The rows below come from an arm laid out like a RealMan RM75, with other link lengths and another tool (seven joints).
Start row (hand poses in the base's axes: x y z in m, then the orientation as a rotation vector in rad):
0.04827 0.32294 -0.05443 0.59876 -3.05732 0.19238
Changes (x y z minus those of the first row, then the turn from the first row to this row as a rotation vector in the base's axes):
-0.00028 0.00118 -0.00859 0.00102 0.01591 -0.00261
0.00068 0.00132 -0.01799 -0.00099 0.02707 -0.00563
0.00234 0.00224 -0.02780 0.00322 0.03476 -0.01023
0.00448 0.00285 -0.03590 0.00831 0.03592 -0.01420
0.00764 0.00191 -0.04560 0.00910 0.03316 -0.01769
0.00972 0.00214 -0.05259 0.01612 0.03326 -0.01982
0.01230 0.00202 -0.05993 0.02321 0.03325 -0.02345
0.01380 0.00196 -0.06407 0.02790 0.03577 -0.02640
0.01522 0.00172 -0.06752 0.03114 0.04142 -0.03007
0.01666 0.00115 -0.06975 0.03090 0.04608 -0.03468
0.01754 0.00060 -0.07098 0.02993 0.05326 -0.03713
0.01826 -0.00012 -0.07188 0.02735 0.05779 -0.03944
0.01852 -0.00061 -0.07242 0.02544 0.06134 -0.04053
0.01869 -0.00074 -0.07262 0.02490 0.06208 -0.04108
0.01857 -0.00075 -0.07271 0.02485 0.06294 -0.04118
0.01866 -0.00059 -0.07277 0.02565 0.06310 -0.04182
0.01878 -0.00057 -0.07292 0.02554 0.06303 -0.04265
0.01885 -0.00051 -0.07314 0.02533 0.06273 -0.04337
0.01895 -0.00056 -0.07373 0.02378 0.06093 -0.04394
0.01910 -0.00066 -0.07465 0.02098 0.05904 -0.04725
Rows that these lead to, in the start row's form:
0.04799 0.32412 -0.06302 0.59339 -3.04295 0.18510
0.04895 0.32426 -0.07242 0.58768 -3.03238 0.18411
0.05061 0.32518 -0.08223 0.58020 -3.02721 0.17498
0.05275 0.32579 -0.09033 0.57430 -3.02838 0.16685
0.05591 0.32485 -0.10003 0.56924 -3.03205 0.16656
0.05799 0.32508 -0.10702 0.56632 -3.03430 0.15592
0.06057 0.32496 -0.11436 0.56110 -3.03697 0.14518
0.06207 0.32490 -0.11850 0.55660 -3.03639 0.13719
0.06349 0.32466 -0.12195 0.55070 -3.03254 0.13033
0.06493 0.32409 -0.12418 0.54330 -3.02896 0.12903
0.06581 0.32354 -0.12541 0.53898 -3.02228 0.12803
0.06653 0.32282 -0.12631 0.53502 -3.01773 0.13032
0.06679 0.32233 -0.12685 0.53302 -3.01404 0.13197
0.06696 0.32220 -0.12705 0.53210 -3.01330 0.13251
0.06684 0.32219 -0.12714 0.53188 -3.01247 0.13230
0.06693 0.32235 -0.12720 0.53094 -3.01265 0.13103
0.06705 0.32237 -0.12735 0.52968 -3.01286 0.13121
0.06712 0.32243 -0.12757 0.52860 -3.01325 0.13161
0.06722 0.32238 -0.12816 0.52780 -3.01471 0.13452
0.06737 0.32228 -0.12908 0.52279 -3.01650 0.13927

